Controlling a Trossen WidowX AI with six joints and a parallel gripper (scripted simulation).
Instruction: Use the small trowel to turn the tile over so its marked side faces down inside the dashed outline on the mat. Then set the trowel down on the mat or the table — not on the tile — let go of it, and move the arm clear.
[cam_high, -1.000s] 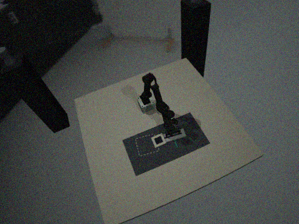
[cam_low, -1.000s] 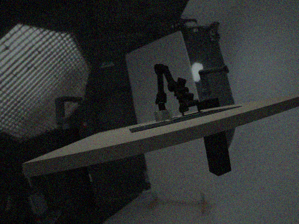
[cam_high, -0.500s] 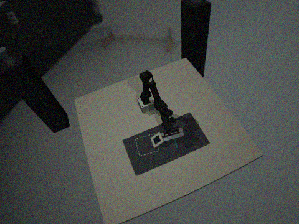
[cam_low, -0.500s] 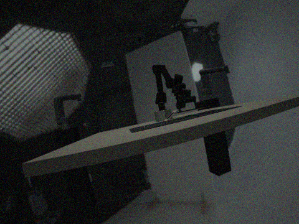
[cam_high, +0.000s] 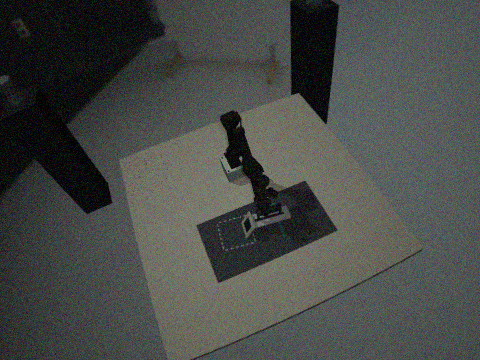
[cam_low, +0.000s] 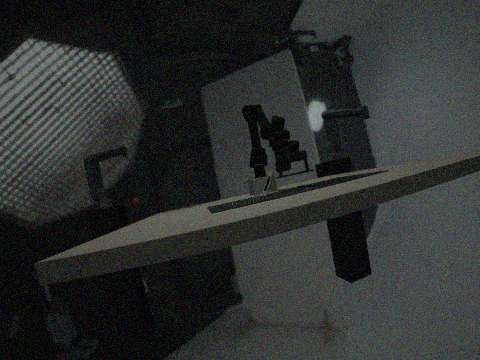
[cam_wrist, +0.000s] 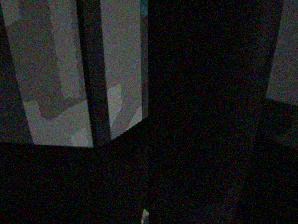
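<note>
My gripper tip is 9 cm to the left of the tile, 6 cm above it and 4 cm past it. The rest, counted from my gripper tip: dark mat 12 cm below, 1 cm to the right; then teal trowel 10 cm below, 7 cm to the left, 3 cm behind.
</note>
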